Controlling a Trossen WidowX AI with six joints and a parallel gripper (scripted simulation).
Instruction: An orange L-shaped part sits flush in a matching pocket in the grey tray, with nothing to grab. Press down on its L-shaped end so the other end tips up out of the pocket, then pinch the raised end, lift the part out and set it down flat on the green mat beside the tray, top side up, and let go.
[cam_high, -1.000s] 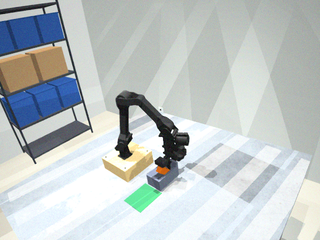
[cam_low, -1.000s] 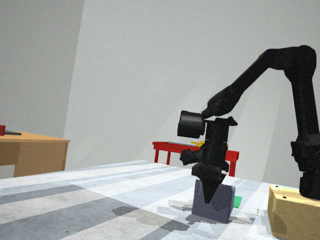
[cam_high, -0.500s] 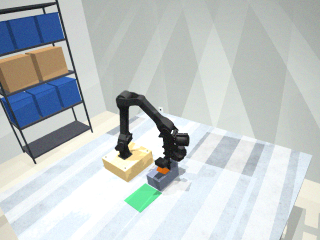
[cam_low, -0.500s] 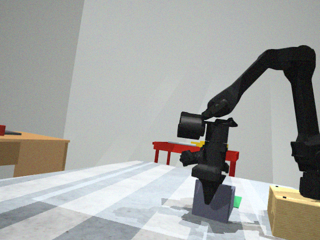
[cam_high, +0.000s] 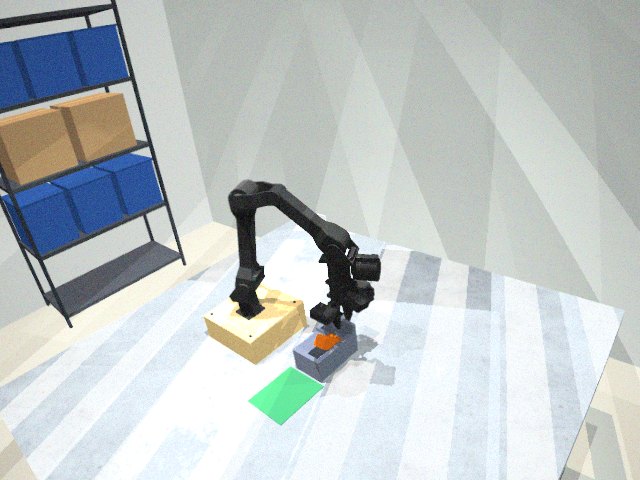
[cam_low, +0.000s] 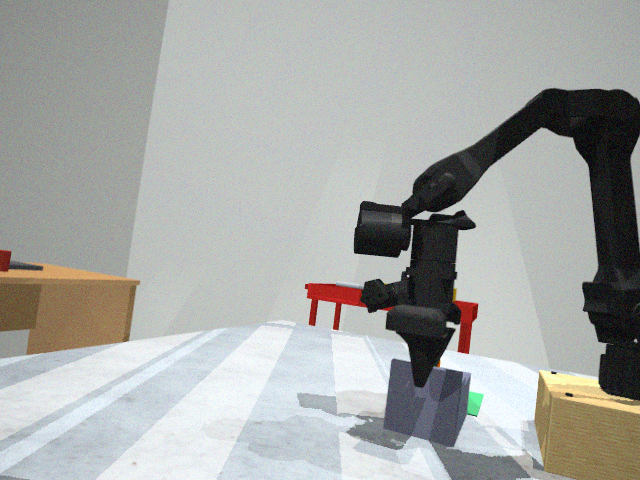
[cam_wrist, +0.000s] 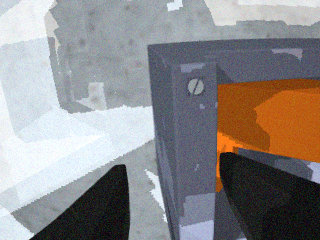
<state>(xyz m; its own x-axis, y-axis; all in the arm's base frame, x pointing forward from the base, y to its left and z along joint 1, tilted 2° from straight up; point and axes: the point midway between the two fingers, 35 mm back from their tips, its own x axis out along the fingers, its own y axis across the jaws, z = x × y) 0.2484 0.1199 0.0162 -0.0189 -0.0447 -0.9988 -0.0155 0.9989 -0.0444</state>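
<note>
Right now the orange L-shaped part is 50 mm to the right of my gripper tip and 30 mm below it. Also, from my gripper tip: green mat (230 mm to the right, 80 mm below); then grey tray (70 mm to the right, 80 mm below).
</note>
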